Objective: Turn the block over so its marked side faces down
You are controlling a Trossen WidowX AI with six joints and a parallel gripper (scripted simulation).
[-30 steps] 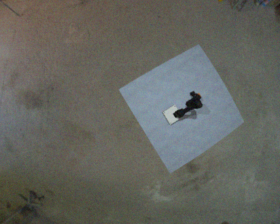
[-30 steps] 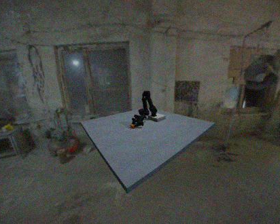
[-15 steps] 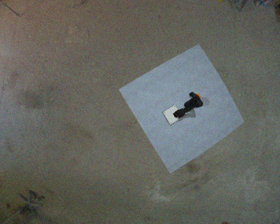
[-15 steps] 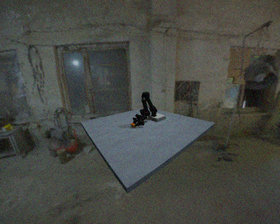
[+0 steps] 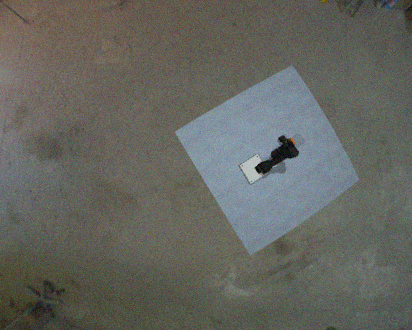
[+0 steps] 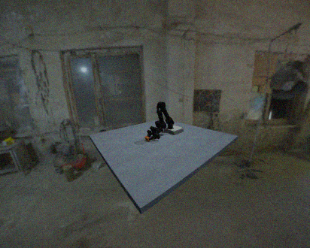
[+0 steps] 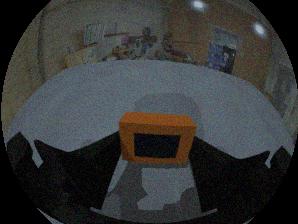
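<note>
The orange block lies 1 cm behind my gripper tip.
</note>
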